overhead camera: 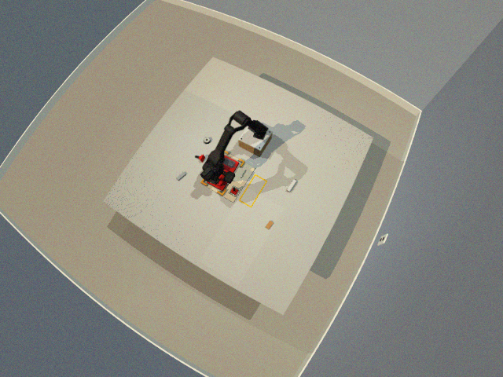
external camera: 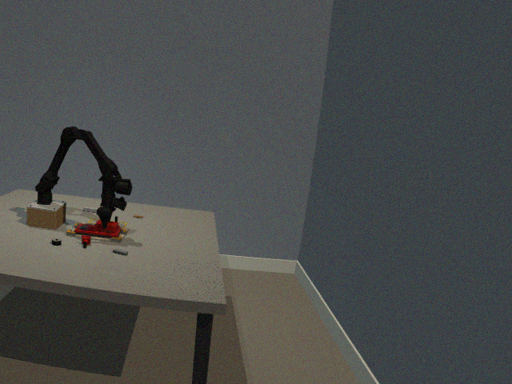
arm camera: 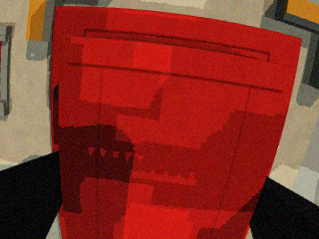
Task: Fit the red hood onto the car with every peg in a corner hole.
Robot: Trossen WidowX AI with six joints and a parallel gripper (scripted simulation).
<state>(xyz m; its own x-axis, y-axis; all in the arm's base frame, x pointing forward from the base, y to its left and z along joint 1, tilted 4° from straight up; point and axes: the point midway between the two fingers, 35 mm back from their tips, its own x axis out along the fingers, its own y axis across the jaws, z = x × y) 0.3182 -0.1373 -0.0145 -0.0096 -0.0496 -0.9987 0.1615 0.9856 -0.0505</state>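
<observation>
My gripper tip is 10 mm below the red hood. From my gripper tip the other things lie so: dark ring: 210 mm behind, 170 mm to the right, 30 mm below.
</observation>
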